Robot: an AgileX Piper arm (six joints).
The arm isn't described. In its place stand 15 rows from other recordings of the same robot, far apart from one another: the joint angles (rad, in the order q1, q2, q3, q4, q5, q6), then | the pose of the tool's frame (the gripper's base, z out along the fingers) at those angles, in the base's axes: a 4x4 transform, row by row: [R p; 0 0 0 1], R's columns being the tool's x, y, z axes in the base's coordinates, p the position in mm.
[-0.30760 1.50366 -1.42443 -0.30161 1.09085 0.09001] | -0.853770, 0.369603, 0.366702, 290.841; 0.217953, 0.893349, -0.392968, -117.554; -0.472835, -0.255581, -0.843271, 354.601; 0, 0, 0, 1
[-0.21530 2.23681 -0.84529 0.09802 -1.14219 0.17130] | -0.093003, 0.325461, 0.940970, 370.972; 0.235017, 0.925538, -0.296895, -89.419; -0.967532, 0.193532, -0.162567, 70.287; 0, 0, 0, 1
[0.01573 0.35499 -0.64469 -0.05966 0.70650 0.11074] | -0.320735, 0.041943, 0.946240, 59.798; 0.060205, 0.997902, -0.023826, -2.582; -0.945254, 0.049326, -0.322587, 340.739; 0, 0, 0, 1
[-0.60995 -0.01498 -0.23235 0.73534 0.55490 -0.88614] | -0.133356, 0.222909, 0.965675, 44.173; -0.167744, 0.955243, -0.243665, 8.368; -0.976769, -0.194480, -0.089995, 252.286; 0, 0, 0, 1
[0.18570 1.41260 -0.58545 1.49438 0.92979 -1.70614] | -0.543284, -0.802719, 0.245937, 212.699; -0.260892, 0.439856, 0.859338, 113.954; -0.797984, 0.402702, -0.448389, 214.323; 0, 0, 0, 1
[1.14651 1.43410 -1.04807 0.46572 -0.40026 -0.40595] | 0.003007, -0.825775, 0.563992, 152.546; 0.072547, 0.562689, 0.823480, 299.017; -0.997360, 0.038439, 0.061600, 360.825; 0, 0, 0, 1
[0.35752 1.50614 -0.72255 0.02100 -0.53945 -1.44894] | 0.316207, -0.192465, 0.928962, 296.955; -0.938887, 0.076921, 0.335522, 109.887; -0.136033, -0.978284, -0.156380, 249.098; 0, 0, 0, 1
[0.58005 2.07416 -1.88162 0.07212 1.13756 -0.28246] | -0.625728, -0.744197, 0.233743, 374.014; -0.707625, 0.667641, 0.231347, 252.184; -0.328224, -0.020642, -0.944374, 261.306; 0, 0, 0, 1
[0.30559 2.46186 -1.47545 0.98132 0.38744 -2.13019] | 0.061554, -0.952540, 0.298126, 424.947; -0.902920, 0.074157, 0.423363, 164.026; -0.425378, -0.295244, -0.855502, 10.013; 0, 0, 0, 1
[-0.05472 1.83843 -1.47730 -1.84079 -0.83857 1.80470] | -0.436115, -0.644277, 0.628260, 415.905; -0.086404, 0.724906, 0.683408, 42.541; -0.895733, 0.243761, -0.371810, 304.635; 0, 0, 0, 1
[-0.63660 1.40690 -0.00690 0.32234 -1.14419 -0.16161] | -0.170278, 0.793087, 0.584823, 115.342; 0.096972, 0.604096, -0.790989, -117.906; -0.980613, -0.077977, -0.179772, 154.718; 0, 0, 0, 1
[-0.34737 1.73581 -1.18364 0.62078 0.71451 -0.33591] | -0.795404, 0.275351, 0.539920, 348.579; 0.444013, 0.871096, 0.209870, -89.317; -0.412534, 0.406663, -0.815132, 228.261; 0, 0, 0, 1
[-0.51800 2.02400 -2.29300 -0.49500 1.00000 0.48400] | -0.321756, 0.823996, 0.466373, 377.550; 0.393187, 0.564369, -0.725873, -257.037; -0.861323, -0.050183, -0.505574, 422.023; 0, 0, 0, 1
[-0.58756 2.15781 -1.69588 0.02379 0.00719 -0.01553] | -0.305607, 0.556743, 0.772426, 428.148; 0.213466, 0.830649, -0.514252, -285.140; -0.927921, 0.007728, -0.372698, 231.503; 0, 0, 0, 1
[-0.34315 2.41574 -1.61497 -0.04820 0.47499 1.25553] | 0.016075, 0.938771, 0.344167, 446.434; 0.988548, 0.036733, -0.146365, -161.634; -0.150045, 0.342579, -0.927430, 49.668; 0, 0, 0, 1
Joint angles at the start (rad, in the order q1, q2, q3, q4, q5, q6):
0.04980, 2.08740, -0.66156, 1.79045, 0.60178, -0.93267
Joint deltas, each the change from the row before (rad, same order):
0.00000, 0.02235, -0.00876, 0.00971, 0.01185, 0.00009
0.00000, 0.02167, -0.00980, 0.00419, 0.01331, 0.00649
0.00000, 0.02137, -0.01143, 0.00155, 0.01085, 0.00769
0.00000, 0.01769, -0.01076, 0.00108, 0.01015, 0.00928
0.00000, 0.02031, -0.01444, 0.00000, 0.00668, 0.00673
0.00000, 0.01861, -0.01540, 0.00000, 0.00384, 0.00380
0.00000, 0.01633, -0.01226, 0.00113, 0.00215, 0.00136
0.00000, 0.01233, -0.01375, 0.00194, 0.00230, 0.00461
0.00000, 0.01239, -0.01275, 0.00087, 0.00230, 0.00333
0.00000, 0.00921, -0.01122, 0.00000, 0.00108, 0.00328
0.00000, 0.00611, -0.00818, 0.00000, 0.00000, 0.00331
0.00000, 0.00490, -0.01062, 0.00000, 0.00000, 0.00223
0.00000, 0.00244, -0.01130, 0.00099, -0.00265, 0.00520
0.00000, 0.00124, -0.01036, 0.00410, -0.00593, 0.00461
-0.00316, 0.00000, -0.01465, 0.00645, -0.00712, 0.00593
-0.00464, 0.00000, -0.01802, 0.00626, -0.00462, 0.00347
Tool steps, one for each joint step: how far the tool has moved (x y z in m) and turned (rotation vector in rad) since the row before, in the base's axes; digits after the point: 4 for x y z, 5 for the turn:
0.0013, 0.0008, -0.0046, 0.01289, 0.01166, -0.00695
0.0013, 0.0010, -0.0043, 0.01487, 0.01324, -0.00634
0.0016, 0.0008, -0.0043, 0.01232, 0.01247, -0.00527
0.0017, 0.0008, -0.0034, 0.01208, 0.01058, -0.00620
0.0024, 0.0006, -0.0041, 0.00789, 0.00868, -0.00388
0.0028, 0.0004, -0.0038, 0.00452, 0.00480, -0.00218
0.0021, 0.0002, -0.0035, 0.00242, 0.00450, -0.00176
0.0030, 0.0003, -0.0022, 0.00380, 0.00098, -0.00498
0.0026, 0.0003, -0.0024, 0.00324, 0.00125, -0.00295
0.0024, 0.0002, -0.0017, 0.00198, -0.00020, -0.00226
0.0018, 0.0001, -0.0011, 0.00095, -0.00004, -0.00247
0.0027, 0.0001, -0.0005, 0.00086, -0.00434, -0.00166
0.0033, 0.0000, 0.0002, -0.00055, -0.00515, -0.00533
0.0033, -0.0003, 0.0003, -0.00317, -0.00511, -0.00860
0.0051, -0.0013, 0.0012, -0.00306, -0.00956, -0.01534
0.0061, -0.0016, 0.0018, -0.00112, -0.01489, -0.01433

